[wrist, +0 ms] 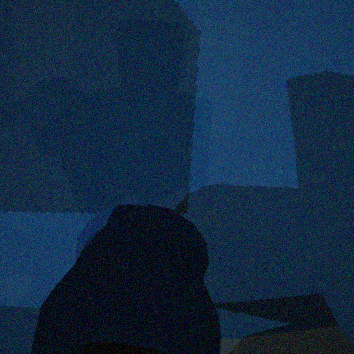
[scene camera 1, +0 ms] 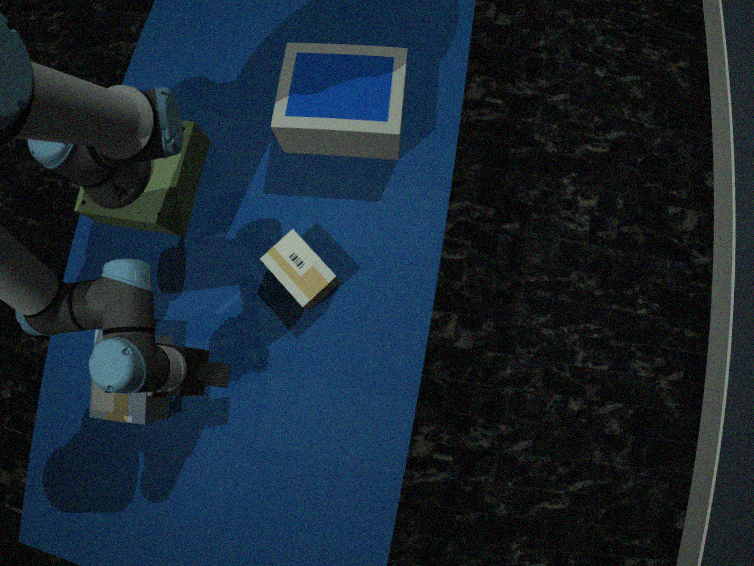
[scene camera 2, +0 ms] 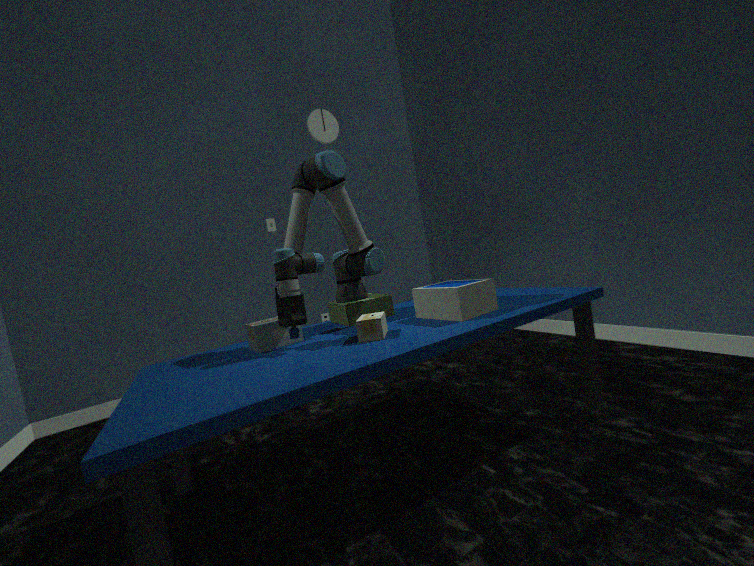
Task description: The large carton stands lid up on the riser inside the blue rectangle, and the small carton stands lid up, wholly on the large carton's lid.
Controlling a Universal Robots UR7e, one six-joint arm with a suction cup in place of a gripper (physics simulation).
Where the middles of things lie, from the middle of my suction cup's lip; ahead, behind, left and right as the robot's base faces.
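The large carton (scene camera 1: 140,408) is 3 cm to the right of my suction cup and 15 cm behind it; going by their middles, it is the nearest to my suction cup of the things named here. Going by their middles again, the farthest from my suction cup among these is the riser (scene camera 1: 333,99). Counted from my suction cup, the riser is 22 cm ahead, 58 cm to the left and 1 cm above, while the small carton (scene camera 1: 308,279) is 18 cm ahead, 22 cm to the left and 1 cm below.
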